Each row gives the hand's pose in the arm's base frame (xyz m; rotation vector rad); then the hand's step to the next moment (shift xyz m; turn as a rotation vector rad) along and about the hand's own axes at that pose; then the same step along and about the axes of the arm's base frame.
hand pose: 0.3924 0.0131 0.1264 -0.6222 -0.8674 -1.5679
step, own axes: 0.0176 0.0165 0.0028 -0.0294 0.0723 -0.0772
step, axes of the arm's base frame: 0.0128 -0.0088 0.0187 0.0820 -0.0485 -0.0546
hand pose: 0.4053 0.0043 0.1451 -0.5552 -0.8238 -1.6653
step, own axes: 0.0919 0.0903 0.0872 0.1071 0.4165 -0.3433
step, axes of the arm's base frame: 0.0590 -0.0022 0.1439 0.3972 -0.3779 -0.0471
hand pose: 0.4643 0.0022 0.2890 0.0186 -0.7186 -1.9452
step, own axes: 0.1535 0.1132 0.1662 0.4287 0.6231 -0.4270
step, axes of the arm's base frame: -0.0340 -0.0825 0.2367 0.4376 -0.7461 0.0789
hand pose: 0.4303 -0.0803 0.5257 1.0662 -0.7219 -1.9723
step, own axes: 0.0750 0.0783 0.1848 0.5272 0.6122 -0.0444
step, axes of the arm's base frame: -0.1585 -0.0832 0.1177 0.0680 -0.7769 0.2158
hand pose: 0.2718 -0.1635 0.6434 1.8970 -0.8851 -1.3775
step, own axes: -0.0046 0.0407 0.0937 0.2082 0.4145 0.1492
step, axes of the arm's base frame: -0.0974 -0.0291 0.0107 -0.1603 -0.4234 0.1802
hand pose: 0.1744 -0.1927 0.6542 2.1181 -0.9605 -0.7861
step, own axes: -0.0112 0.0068 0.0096 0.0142 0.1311 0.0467
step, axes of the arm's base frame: -0.0159 0.0024 0.0023 -0.0786 -0.0924 0.0698
